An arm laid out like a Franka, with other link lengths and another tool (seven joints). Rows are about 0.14 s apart.
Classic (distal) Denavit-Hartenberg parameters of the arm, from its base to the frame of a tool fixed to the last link. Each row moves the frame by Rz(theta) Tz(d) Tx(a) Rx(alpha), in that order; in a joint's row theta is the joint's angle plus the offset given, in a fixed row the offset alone. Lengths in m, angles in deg.
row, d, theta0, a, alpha
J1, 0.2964, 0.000, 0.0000, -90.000
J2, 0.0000, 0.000, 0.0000, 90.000
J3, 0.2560, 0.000, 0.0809, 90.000
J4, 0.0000, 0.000, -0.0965, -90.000
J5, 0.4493, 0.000, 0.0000, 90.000
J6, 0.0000, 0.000, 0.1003, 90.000
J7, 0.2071, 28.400, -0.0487, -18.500
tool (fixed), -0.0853, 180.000, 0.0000, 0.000
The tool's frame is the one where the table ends.
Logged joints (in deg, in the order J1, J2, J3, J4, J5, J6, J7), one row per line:
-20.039 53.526 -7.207 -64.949 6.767 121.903 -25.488
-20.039 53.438 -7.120 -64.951 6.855 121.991 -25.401
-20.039 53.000 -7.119 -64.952 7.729 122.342 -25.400
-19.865 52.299 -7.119 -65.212 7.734 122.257 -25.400
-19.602 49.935 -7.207 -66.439 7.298 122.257 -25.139
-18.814 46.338 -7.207 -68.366 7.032 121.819 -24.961
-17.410 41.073 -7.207 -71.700 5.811 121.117 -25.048
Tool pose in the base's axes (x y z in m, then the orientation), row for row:
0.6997 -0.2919 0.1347 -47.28 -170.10 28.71
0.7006 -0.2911 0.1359 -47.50 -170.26 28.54
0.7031 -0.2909 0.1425 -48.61 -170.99 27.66
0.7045 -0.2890 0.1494 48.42 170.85 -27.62
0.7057 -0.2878 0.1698 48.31 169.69 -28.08
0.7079 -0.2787 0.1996 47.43 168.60 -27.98
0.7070 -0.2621 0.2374 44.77 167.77 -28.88
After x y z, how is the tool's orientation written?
As a rotation vector, in degrees.
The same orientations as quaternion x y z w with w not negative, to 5 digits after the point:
-0.26432 -0.95094 0.16050 0.00988
-0.26528 -0.95087 0.15939 0.00828
-0.27020 -0.95045 0.15375 0.00083
0.26943 0.95067 -0.15369 0.00250
0.27039 0.94976 -0.15716 0.01175
0.26734 0.95033 -0.15771 0.02299
0.25418 0.95252 -0.16397 0.03467

